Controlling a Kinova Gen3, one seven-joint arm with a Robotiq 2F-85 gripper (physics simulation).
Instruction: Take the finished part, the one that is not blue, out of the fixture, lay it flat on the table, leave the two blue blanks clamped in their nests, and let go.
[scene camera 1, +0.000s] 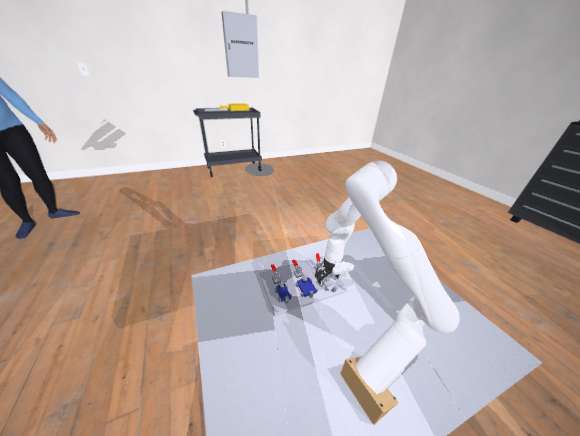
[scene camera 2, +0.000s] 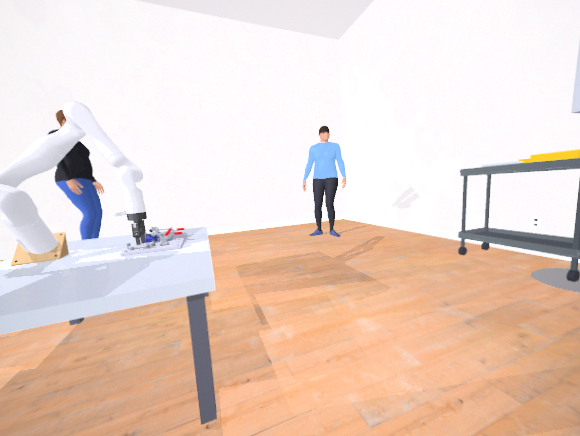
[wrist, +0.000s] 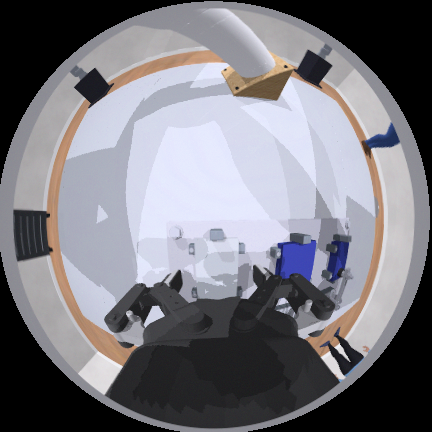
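Seen in the pictures: gripper, fingertip midpoint: (scene camera 1: 328, 280) (scene camera 2: 141, 243) (wrist: 216, 275); arm's base, link origin: (scene camera 1: 368, 376) (scene camera 2: 43, 245) (wrist: 255, 65).
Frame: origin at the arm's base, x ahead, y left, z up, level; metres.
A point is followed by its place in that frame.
The finished part (wrist: 217, 257) @[z -0.031, x 0.351, y -0.139 m], a white block, lies flat in its nest between small grey stops on the pale fixture plate (wrist: 260, 231) @[z -0.047, x 0.332, y -0.079 m] (scene camera 1: 320, 299) @[z -0.051, x 0.319, y -0.059 m]. My gripper (wrist: 216, 275) @[z -0.029, x 0.373, y -0.142 m] (scene camera 1: 321, 280) @[z -0.029, x 0.373, y -0.142 m] (scene camera 2: 138, 242) @[z -0.029, x 0.373, y -0.142 m] is open and empty, pointing down low over this nest, with one finger on either side of the part's near end in the wrist view; the exact height is hard to tell. Two blue blanks, a wider one (wrist: 296, 257) @[z -0.026, x 0.372, y -0.038 m] (scene camera 1: 306, 287) @[z -0.026, x 0.385, y -0.027 m] and a narrower one (wrist: 338, 259) @[z -0.021, x 0.406, y 0.062 m] (scene camera 1: 283, 292) @[z -0.020, x 0.406, y 0.077 m], sit in their nests. The gripper hides this nest's clamp in the wrist view.
Red clamp handles (scene camera 1: 273, 267) @[z -0.005, x 0.542, y 0.058 m] (scene camera 1: 295, 262) @[z -0.010, x 0.526, y -0.054 m] (scene camera 1: 318, 257) @[z 0.013, x 0.484, y -0.158 m] stand along the fixture's far side, the last close beside the gripper. The wooden arm base (scene camera 1: 367, 390) @[z 0.037, x -0.029, y 0.046 m] (wrist: 262, 85) @[z -0.025, x 0.062, y -0.002 m] stands on the light table (scene camera 1: 240, 380) @[z -0.062, x 0.201, y 0.341 m]. A person in blue (scene camera 2: 325, 160) stands away from the table.
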